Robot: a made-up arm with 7 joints. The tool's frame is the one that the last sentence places.
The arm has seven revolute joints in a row. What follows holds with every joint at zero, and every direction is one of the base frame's.
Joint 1 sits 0.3 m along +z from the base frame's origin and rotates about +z.
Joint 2 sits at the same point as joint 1 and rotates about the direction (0, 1, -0.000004).
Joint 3 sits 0.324 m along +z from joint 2 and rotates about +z.
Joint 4 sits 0.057 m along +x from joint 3 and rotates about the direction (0, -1, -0.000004).
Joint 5 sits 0.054 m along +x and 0.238 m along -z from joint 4 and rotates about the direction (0, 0.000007, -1).
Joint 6 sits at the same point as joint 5 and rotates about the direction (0, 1, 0.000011).
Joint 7 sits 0.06 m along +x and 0.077 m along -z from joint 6 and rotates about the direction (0, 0.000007, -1).
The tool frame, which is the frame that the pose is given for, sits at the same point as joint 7; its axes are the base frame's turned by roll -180, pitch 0 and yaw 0 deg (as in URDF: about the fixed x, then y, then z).
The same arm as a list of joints. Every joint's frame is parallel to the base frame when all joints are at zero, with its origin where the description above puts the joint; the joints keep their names.
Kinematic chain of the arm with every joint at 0, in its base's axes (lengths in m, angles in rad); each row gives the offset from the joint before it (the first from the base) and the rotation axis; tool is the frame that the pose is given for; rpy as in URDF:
joint 1: xyz 0 0 0.3 axis +z
joint 2: xyz 0 0 0 axis +y
joint 3: xyz 0 0 0.324 axis +z
joint 4: xyz 0.057 0 0 axis -y
joint 5: xyz 0.054 0 -0.238 axis -z
joint 6: xyz 0 0 0 axis +y
joint 7: xyz 0.06 0 -0.077 axis -z
tool: xyz 0 0 0 rpy 3.1416 0 0

